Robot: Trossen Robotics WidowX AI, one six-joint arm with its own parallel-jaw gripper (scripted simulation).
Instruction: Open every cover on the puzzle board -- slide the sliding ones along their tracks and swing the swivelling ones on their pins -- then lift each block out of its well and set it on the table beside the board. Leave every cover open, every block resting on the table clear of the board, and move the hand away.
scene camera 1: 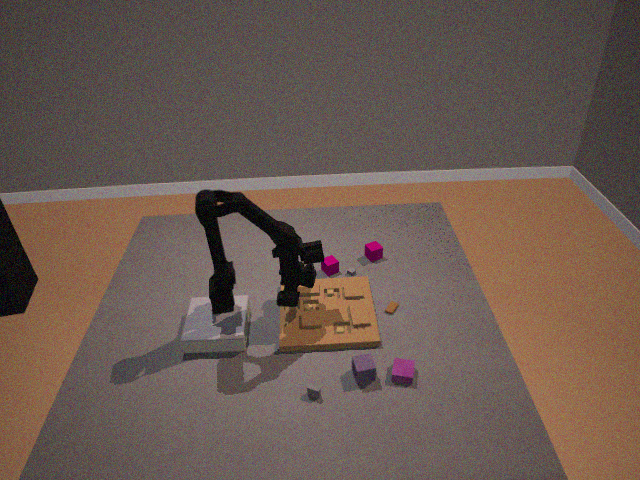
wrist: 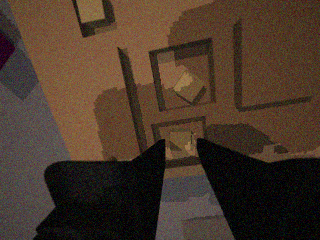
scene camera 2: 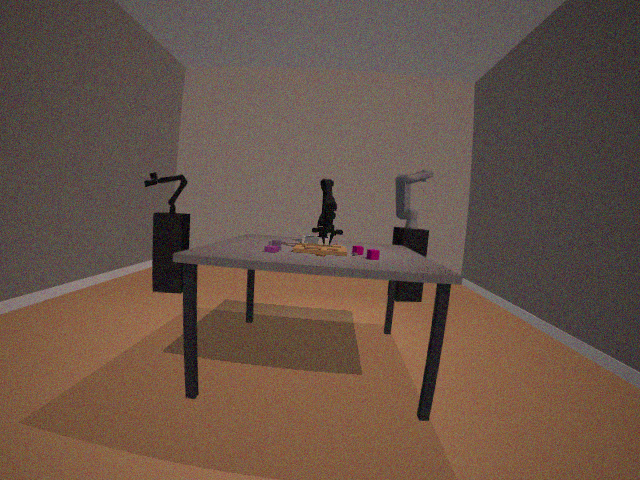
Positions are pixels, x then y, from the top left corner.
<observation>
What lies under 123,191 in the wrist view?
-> The gripper.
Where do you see a tan puzzle board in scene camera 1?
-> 335,312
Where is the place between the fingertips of the gripper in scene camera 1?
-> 293,303
</observation>
